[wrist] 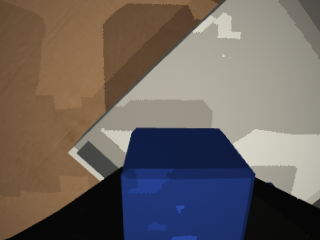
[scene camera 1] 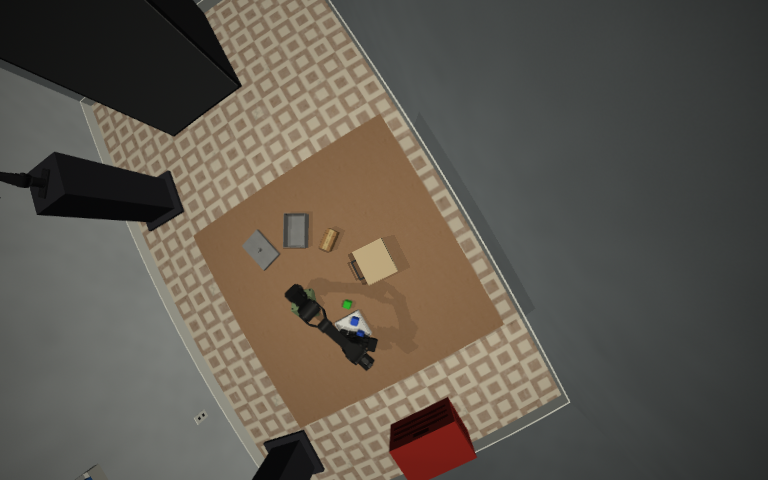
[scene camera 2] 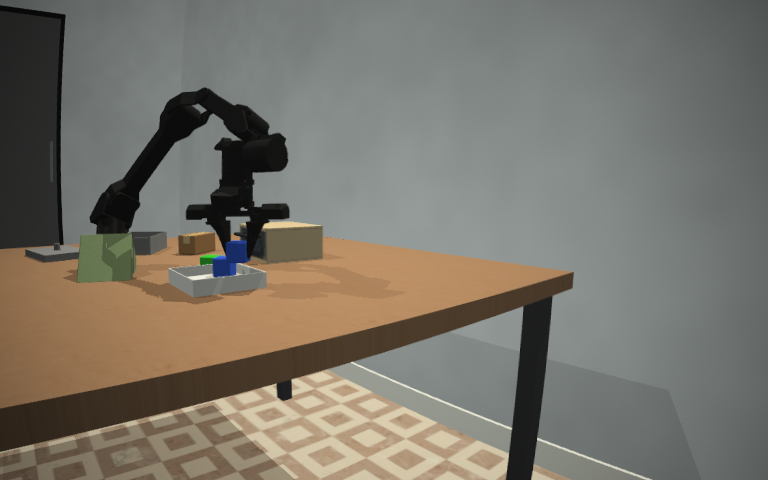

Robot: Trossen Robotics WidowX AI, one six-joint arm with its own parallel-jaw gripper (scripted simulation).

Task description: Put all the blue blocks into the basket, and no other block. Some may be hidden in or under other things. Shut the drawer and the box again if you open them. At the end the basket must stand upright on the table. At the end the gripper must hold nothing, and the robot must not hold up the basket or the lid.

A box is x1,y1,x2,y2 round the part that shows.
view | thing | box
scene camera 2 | my gripper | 186,173,289,258
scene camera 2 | white basket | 168,263,266,297
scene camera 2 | brown box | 178,232,214,254
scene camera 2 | grey lidded box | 25,243,78,262
